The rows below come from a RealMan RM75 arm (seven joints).
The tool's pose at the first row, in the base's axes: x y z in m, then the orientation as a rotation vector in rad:
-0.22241, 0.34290, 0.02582, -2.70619, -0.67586, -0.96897
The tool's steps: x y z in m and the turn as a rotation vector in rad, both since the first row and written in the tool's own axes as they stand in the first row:
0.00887, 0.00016, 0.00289, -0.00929, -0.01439, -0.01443
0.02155, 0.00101, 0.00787, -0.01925, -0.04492, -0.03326
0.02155, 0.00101, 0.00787, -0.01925, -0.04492, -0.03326
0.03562, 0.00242, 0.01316, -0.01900, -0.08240, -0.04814
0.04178, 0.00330, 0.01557, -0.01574, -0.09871, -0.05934
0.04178, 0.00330, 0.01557, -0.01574, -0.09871, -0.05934
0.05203, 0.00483, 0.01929, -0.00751, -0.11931, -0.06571
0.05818, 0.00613, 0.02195, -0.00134, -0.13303, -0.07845
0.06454, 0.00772, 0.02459, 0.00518, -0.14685, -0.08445
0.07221, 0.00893, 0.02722, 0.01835, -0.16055, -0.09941
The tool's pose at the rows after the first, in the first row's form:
-0.21468, 0.34683, 0.02926, -2.72256, -0.69621, -0.95923
-0.20286, 0.35217, 0.03352, -2.74947, -0.72576, -0.92949
-0.20286, 0.35217, 0.03352, -2.74947, -0.72576, -0.92949
-0.18966, 0.35761, 0.03841, -2.77164, -0.75401, -0.88301
-0.18370, 0.35980, 0.04048, -2.77770, -0.77399, -0.86176
-0.18370, 0.35980, 0.04048, -2.77770, -0.77399, -0.86176
-0.17391, 0.36328, 0.04413, -2.78220, -0.78912, -0.83076
-0.16762, 0.36517, 0.04599, -2.78337, -0.81157, -0.81141
-0.16106, 0.36687, 0.04798, -2.78489, -0.82436, -0.79029
-0.15379, 0.36937, 0.05084, -2.77891, -0.85169, -0.76734

